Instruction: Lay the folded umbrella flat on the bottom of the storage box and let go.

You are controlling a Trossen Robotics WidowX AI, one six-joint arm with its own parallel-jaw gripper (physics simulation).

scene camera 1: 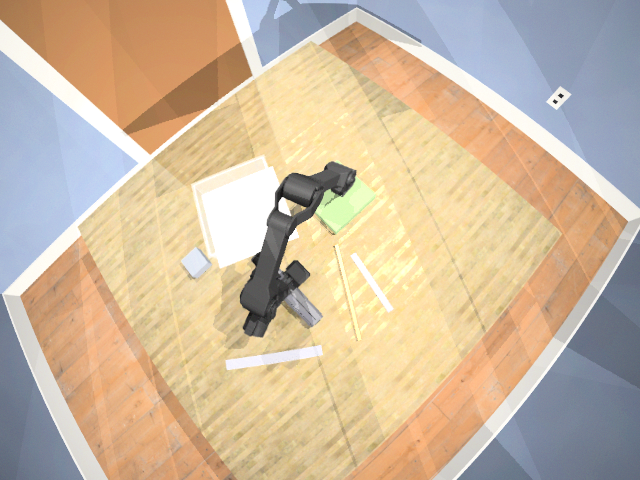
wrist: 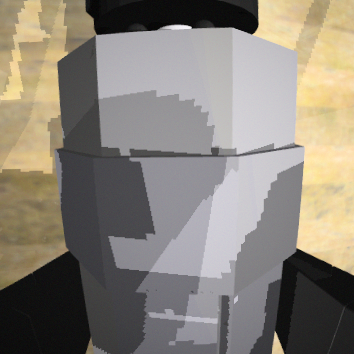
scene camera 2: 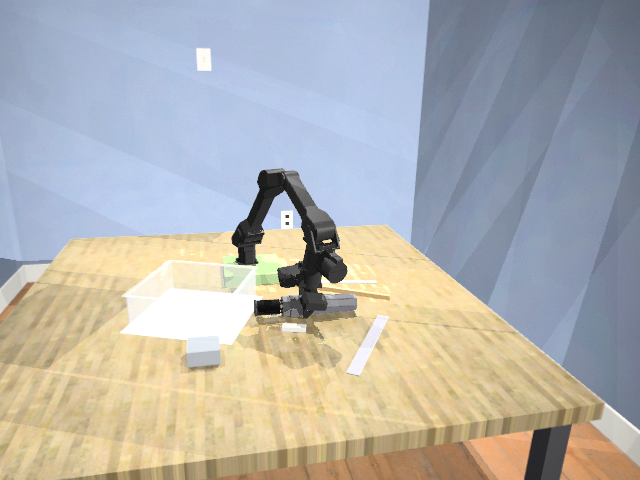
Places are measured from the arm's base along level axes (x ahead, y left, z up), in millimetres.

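Pixels of known places: gripper, fingertip midpoint: (scene camera 1: 287, 286) (wrist: 179, 243) (scene camera 2: 303, 311); arm's base, link origin: (scene camera 1: 340, 185) (scene camera 2: 247, 261).
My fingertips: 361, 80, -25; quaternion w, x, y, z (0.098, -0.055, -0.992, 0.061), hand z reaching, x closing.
Ahead of a thing's pixels: the offset from my fingertips to its middle, as dx, dy, dz.
The folded umbrella {+6, +6, +22} (scene camera 1: 304, 307) (scene camera 2: 339, 302) (wrist: 175, 158) is a grey faceted cylinder with a black handle, lying flat on the table in front of the arm's base. My gripper (scene camera 1: 289, 290) (scene camera 2: 308, 305) (wrist: 179, 243) is down over its middle, with one black finger against each side in the wrist view, shut on it. The storage box {-90, -273, +41} (scene camera 1: 232, 219) (scene camera 2: 139, 302) is a clear-walled open box with a white bottom. It stands to the left of the umbrella and is empty.
A green pad (scene camera 1: 349, 205) (scene camera 2: 268, 272) lies under the arm's base. A small grey block {+141, -283, +10} (scene camera 1: 195, 262) (scene camera 2: 203, 350) sits near the box. Two white strips {+191, +110, -7} (scene camera 1: 272, 357) {-178, +191, -7} (scene camera 1: 371, 282), a wooden stick {-109, +153, -2} (scene camera 1: 348, 300) (scene camera 2: 361, 291) and a small white piece {+76, -49, -2} (scene camera 2: 293, 327) lie around the umbrella.
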